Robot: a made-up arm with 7 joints. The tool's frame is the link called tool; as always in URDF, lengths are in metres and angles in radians. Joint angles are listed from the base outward. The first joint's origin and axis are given. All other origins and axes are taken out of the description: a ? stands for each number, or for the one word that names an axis. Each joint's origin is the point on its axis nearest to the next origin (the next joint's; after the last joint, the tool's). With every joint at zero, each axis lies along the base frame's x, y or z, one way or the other. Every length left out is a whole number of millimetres.
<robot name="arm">
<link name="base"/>
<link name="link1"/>
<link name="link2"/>
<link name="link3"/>
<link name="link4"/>
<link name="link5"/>
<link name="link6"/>
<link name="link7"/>
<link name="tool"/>
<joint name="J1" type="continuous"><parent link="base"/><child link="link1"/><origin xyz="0.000 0.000 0.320" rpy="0.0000 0.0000 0.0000"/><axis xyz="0 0 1"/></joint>
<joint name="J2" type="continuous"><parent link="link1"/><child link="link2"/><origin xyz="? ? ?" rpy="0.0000 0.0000 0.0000"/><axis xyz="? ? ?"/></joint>
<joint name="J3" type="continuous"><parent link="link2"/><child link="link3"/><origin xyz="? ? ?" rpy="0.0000 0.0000 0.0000"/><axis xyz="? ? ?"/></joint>
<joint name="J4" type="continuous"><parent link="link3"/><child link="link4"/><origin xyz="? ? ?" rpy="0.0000 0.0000 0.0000"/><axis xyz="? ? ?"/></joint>
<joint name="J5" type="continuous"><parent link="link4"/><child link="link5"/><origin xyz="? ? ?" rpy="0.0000 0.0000 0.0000"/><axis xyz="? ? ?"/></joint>
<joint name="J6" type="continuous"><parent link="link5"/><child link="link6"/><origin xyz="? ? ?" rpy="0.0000 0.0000 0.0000"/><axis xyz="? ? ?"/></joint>
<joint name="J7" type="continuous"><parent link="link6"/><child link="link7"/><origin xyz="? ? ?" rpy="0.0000 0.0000 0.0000"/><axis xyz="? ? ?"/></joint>
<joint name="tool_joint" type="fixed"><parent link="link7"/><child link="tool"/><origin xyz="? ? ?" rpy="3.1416 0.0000 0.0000"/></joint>
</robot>
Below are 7 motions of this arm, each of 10 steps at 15 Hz.
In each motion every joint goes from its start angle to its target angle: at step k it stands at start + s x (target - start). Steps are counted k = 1, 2, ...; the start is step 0. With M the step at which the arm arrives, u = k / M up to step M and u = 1 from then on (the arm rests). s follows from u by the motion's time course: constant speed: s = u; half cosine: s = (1 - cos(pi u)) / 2; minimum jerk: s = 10 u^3 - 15 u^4 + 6 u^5.
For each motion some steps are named. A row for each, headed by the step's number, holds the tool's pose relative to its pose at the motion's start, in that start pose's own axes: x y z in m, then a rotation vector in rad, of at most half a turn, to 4 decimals.
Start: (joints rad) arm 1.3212 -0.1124 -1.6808 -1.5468 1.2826 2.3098 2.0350
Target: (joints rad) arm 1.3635 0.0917 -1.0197 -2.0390 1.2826 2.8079 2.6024
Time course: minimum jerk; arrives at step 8
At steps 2, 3, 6, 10:
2: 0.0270 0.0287 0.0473 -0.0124 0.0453 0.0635
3: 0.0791 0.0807 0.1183 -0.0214 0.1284 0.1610
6: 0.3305 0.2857 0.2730 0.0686 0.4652 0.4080
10: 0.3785 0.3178 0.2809 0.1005 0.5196 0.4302

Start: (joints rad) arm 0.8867 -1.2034 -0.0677 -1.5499 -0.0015 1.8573 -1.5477
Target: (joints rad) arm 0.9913 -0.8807 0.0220 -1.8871 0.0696 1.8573 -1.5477
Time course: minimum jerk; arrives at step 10
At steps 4, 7, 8, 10:
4: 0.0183 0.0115 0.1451 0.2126 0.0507 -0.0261
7: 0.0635 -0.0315 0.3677 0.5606 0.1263 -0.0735
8: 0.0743 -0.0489 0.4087 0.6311 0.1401 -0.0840
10: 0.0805 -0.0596 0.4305 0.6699 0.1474 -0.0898

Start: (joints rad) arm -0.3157 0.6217 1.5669 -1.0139 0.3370 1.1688 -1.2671
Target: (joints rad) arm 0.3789 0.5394 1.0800 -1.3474 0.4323 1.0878 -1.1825
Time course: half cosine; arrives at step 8
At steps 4, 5, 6, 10:
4: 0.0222 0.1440 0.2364 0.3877 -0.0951 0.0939
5: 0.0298 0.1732 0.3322 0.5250 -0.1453 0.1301
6: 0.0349 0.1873 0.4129 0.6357 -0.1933 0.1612
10: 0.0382 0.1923 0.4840 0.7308 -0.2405 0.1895

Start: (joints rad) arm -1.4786 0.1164 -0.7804 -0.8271 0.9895 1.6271 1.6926
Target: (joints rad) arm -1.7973 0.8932 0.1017 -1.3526 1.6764 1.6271 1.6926
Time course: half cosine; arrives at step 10
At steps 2, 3, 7, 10:
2: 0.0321 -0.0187 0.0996 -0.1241 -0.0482 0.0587
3: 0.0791 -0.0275 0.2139 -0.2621 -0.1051 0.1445
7: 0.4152 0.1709 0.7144 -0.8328 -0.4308 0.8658
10: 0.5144 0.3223 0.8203 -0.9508 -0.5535 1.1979

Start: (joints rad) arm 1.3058 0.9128 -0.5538 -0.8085 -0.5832 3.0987 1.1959
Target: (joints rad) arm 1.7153 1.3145 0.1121 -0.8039 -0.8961 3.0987 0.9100
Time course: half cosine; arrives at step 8
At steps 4, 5, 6, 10:
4: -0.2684 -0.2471 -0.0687 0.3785 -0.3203 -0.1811
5: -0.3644 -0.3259 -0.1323 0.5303 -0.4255 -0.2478
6: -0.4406 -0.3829 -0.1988 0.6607 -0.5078 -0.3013
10: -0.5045 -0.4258 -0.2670 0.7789 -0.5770 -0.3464

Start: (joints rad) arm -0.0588 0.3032 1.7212 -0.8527 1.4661 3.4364 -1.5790
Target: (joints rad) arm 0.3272 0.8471 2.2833 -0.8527 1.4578 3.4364 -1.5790
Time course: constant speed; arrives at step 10
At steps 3, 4, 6, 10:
3: -0.0293 0.0237 0.0162 0.0970 -0.0826 0.2947
4: -0.0393 0.0317 0.0214 0.1266 -0.1080 0.3934
6: -0.0605 0.0490 0.0314 0.1809 -0.1551 0.5912
10: -0.1108 0.0909 0.0513 0.2642 -0.2337 0.9876

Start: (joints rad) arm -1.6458 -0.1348 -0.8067 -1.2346 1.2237 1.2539 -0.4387
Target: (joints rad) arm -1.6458 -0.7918 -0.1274 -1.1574 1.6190 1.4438 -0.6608
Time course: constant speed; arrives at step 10
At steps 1, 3, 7, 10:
1: -0.0049 -0.0488 -0.0014 0.0762 0.0262 -0.1185
3: -0.0279 -0.1526 -0.0079 0.2265 0.0751 -0.3538
7: -0.1353 -0.3693 -0.0316 0.5204 0.1481 -0.8130
10: -0.2736 -0.5195 -0.0505 0.7360 0.1678 -1.1411

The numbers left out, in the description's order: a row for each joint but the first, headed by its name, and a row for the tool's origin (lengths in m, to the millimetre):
J2: xyz 0.000 0.000 0.000, axis 0 1 0
J3: xyz 0.000 0.000 0.374, axis 0 0 1
J4: xyz 0.058 0.000 0.000, axis 0 -1 0
J5: xyz -0.115 0.000 0.536, axis 0 0 1
J6: xyz 0.000 0.000 0.000, axis 0 -1 0
J7: xyz 0.060 0.000 0.000, axis 0 0 -1
tool: xyz 0.000 0.000 0.000

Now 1 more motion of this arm.
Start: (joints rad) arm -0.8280 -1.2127 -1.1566 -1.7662 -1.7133 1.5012 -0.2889
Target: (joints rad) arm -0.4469 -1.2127 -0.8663 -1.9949 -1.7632 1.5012 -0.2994
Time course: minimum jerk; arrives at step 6
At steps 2, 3, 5, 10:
2: 0.0451 -0.0504 -0.0611 -0.0365 0.1037 -0.1026
3: 0.0856 -0.1255 -0.1481 -0.0885 0.2506 -0.2386
5: 0.0975 -0.2493 -0.2844 -0.1750 0.4947 -0.4397
10: 0.0958 -0.2586 -0.2943 -0.1818 0.5138 -0.4542

